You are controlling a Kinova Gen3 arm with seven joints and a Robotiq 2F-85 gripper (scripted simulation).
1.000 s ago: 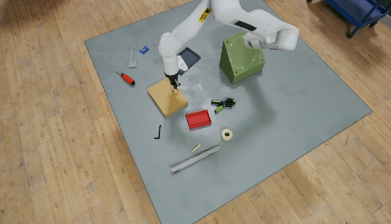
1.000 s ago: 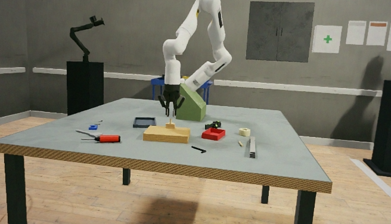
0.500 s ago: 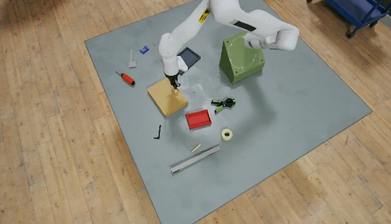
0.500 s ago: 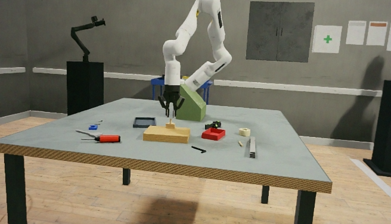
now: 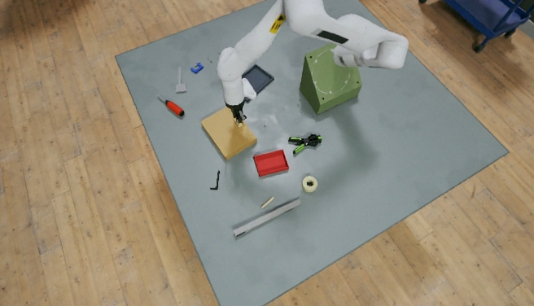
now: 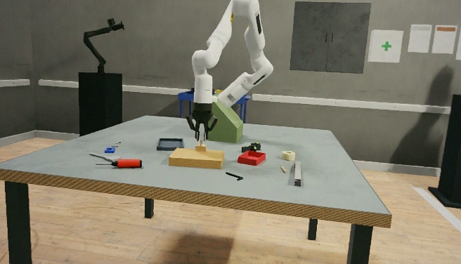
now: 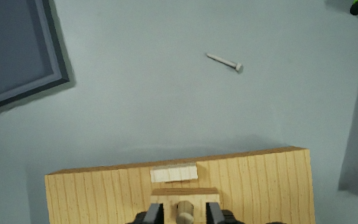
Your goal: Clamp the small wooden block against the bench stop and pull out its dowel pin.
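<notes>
The dowel pin is 4 cm below my hand. Also, from my hand: small wooden block (5 cm below); then bench board (7 cm below, 5 cm ahead); then red tray (21 cm to the left, 9 cm below, 6 cm behind).
</notes>
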